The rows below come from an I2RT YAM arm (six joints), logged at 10 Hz.
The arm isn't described. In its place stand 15 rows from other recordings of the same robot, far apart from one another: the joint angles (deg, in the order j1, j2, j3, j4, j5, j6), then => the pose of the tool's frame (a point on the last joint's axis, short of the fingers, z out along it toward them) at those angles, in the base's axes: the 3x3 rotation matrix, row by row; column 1 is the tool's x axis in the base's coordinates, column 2 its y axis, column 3 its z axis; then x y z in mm.
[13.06, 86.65, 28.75, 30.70, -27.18, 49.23] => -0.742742, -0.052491, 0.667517; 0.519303, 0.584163, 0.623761; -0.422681, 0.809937, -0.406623; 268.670, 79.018, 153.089
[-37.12, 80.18, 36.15, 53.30, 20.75, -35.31] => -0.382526, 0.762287, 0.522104; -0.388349, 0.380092, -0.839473; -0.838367, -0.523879, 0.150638; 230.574, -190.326, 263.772
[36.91, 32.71, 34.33, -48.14, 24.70, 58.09] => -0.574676, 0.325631, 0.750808; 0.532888, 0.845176, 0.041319; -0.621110, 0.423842, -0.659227; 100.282, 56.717, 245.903
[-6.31, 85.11, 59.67, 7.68, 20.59, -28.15] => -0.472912, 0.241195, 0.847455; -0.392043, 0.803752, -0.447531; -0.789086, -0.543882, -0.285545; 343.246, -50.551, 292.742
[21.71, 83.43, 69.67, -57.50, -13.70, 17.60] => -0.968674, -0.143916, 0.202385; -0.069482, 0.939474, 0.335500; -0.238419, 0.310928, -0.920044; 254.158, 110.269, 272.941
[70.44, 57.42, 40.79, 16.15, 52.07, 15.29] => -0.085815, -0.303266, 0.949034; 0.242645, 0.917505, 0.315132; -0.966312, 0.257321, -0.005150; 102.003, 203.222, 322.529
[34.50, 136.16, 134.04, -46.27, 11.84, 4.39] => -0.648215, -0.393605, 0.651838; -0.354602, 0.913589, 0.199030; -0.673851, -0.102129, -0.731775; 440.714, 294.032, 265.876
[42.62, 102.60, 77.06, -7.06, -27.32, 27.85] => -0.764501, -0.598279, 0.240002; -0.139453, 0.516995, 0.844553; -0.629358, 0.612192, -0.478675; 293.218, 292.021, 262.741
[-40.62, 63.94, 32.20, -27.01, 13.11, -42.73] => -0.967517, 0.091052, 0.235839; -0.040798, 0.864423, -0.501106; -0.249492, -0.494451, -0.832630; 146.795, -136.545, 179.898
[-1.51, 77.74, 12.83, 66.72, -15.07, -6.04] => 0.056056, -0.229711, 0.971643; -0.103117, 0.966637, 0.234476; -0.993088, -0.113337, 0.030499; 230.653, 3.179, 178.464
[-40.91, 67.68, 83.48, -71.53, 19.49, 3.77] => -0.573259, 0.798752, 0.182674; 0.578765, 0.552544, -0.599771; -0.580004, -0.238099, -0.779041; 143.151, -139.761, 393.277
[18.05, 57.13, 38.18, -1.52, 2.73, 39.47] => -0.426450, 0.005199, 0.904496; 0.528845, 0.812688, 0.244667; -0.733801, 0.582676, -0.349320; 219.743, 69.828, 274.108
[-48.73, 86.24, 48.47, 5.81, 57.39, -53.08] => -0.910441, 0.247353, -0.331534; 0.384235, 0.208934, -0.899283; -0.153172, -0.946131, -0.285264; 183.366, -254.405, 224.976
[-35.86, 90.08, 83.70, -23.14, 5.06, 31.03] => -0.009323, 0.759170, 0.650825; 0.640310, 0.504449, -0.579254; -0.768060, 0.411329, -0.490807; 294.598, -216.814, 355.970
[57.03, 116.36, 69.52, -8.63, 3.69, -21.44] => -0.118536, -0.924679, 0.361827; -0.853023, 0.281343, 0.439542; -0.508233, -0.256545, -0.822122; 225.402, 343.277, 122.149
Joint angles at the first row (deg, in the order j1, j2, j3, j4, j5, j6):
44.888, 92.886, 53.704, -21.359, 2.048, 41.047
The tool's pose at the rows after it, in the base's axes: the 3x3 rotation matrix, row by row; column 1 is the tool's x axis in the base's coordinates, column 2 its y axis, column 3 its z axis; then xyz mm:
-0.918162, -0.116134, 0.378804; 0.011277, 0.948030, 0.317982; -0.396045, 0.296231, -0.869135; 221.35, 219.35, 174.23
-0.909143, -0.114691, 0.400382; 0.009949, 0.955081, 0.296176; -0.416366, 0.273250, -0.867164; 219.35, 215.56, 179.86
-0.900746, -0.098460, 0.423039; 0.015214, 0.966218, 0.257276; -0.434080, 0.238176, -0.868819; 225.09, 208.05, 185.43
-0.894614, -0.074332, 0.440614; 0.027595, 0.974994, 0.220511; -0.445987, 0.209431, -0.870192; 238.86, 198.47, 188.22
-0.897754, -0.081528, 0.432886; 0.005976, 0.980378, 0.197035; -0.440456, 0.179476, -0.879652; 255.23, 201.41, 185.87
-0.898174, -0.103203, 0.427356; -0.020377, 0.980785, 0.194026; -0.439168, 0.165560, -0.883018; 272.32, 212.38, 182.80
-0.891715, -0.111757, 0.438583; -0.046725, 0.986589, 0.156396; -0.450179, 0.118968, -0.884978; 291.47, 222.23, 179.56
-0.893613, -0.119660, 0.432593; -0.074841, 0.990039, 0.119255; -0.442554, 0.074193, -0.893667; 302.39, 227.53, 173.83
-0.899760, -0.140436, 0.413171; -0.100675, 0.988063, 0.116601; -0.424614, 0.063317, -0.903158; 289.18, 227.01, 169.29
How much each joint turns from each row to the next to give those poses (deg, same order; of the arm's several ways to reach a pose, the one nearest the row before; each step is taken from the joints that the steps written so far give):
0.135, -0.816, -0.691, -0.036, 0.428, 0.107
-0.034, -1.434, -0.092, -1.293, 1.744, -0.496
-1.549, -0.595, 0.867, -1.934, 1.754, -1.325
-2.938, 0.732, 1.484, -1.084, 0.831, -2.012
-1.474, 3.641, 3.509, -1.036, 0.060, -2.286
-0.397, 4.577, 4.510, -0.299, -0.248, -1.773
-0.484, 4.836, 5.245, -1.153, 1.889, -1.946
-0.263, 3.354, 3.261, -1.531, 1.370, -1.512
1.191, -1.430, -2.750, 0.011, -0.093, -0.054

